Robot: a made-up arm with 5 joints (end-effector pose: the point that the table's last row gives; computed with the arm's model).
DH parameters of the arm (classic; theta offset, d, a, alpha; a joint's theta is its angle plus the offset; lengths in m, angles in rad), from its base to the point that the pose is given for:
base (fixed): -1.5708 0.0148 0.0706 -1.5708
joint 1: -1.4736 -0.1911 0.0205 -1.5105
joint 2: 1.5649 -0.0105 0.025 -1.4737
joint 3: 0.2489 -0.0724 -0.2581 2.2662
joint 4: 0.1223 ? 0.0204 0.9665
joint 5: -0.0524 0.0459 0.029 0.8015
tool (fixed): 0.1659 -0.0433 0 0
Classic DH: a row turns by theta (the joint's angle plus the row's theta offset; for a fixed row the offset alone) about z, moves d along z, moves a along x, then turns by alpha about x.
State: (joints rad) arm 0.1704 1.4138 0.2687 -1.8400 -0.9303
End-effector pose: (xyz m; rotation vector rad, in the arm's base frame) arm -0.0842 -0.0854 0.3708 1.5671 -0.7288 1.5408
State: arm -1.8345 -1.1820 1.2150 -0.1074 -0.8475
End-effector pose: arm -0.1667 -0.2332 0.2118 -0.2931 1.1485 -0.8334
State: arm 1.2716 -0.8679 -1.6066 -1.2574 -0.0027
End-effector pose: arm -0.3750 -0.1282 0.2984 0.0773 -0.1140 -1.3001
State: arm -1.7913 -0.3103 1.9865 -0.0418 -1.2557
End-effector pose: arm -0.1654 -0.0791 0.3072 -1.0568 -0.0556 -0.3401
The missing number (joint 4, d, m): -0.2664
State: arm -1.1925 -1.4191 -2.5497 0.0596 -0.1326
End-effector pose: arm -0.3255 0.2060 0.1236 -0.8481 0.2580 -1.4137
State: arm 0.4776 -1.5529 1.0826 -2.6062 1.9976
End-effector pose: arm -0.2531 -0.1354 -0.2496 1.9305 -0.5305 1.2379
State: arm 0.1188 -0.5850 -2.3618 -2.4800 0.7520
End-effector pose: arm -0.5019 0.0137 0.1830 -0.9989 -1.1103 -0.4102
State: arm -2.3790 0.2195 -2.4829 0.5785 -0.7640
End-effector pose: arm -0.4508 -0.2121 0.0933 -1.2078 -1.1598 -0.2795
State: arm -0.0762 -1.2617 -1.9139 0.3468 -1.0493
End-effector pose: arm -0.3906 0.0875 0.2320 -0.8232 0.1174 -1.8780
